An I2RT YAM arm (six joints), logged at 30 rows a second.
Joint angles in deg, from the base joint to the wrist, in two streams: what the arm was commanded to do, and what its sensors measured. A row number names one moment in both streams.
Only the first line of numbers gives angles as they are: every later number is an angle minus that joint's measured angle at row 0.
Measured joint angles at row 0:
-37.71, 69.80, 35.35, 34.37, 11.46, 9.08
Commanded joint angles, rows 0 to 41:
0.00, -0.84, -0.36, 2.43, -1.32, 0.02
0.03, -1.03, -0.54, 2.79, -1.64, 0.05
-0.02, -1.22, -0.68, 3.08, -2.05, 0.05
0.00, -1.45, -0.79, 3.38, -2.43, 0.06
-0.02, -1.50, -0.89, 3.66, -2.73, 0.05
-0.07, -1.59, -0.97, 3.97, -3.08, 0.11
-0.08, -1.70, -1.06, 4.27, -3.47, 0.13
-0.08, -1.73, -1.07, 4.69, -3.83, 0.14
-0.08, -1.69, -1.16, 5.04, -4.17, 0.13
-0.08, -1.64, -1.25, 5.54, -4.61, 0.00
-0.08, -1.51, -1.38, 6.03, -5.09, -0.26
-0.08, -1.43, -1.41, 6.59, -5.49, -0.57
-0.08, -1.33, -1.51, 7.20, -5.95, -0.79
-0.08, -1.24, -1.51, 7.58, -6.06, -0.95
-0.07, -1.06, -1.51, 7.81, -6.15, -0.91
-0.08, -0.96, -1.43, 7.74, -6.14, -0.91
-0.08, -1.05, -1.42, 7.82, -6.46, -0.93
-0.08, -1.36, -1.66, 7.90, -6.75, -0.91
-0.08, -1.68, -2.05, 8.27, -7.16, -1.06
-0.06, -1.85, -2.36, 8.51, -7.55, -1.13
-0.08, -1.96, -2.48, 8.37, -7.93, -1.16
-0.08, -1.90, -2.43, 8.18, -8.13, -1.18
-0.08, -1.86, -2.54, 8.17, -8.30, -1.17
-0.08, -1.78, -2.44, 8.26, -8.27, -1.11
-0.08, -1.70, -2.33, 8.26, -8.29, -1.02
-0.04, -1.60, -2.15, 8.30, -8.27, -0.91
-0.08, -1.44, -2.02, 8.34, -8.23, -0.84
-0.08, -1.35, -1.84, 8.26, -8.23, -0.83
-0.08, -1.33, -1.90, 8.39, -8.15, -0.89
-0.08, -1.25, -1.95, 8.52, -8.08, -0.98
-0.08, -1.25, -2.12, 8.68, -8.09, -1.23
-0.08, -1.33, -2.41, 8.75, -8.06, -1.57
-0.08, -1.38, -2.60, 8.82, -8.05, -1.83
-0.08, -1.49, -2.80, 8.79, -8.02, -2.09
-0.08, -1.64, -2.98, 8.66, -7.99, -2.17
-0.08, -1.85, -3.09, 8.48, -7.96, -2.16
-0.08, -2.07, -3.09, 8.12, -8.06, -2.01
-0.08, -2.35, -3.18, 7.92, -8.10, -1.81
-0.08, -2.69, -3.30, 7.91, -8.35, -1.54
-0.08, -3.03, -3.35, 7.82, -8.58, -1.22
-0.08, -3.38, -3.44, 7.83, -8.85, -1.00
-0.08, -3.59, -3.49, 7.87, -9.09, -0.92
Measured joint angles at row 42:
-0.11, -2.88, -3.19, 6.03, -8.26, -1.46
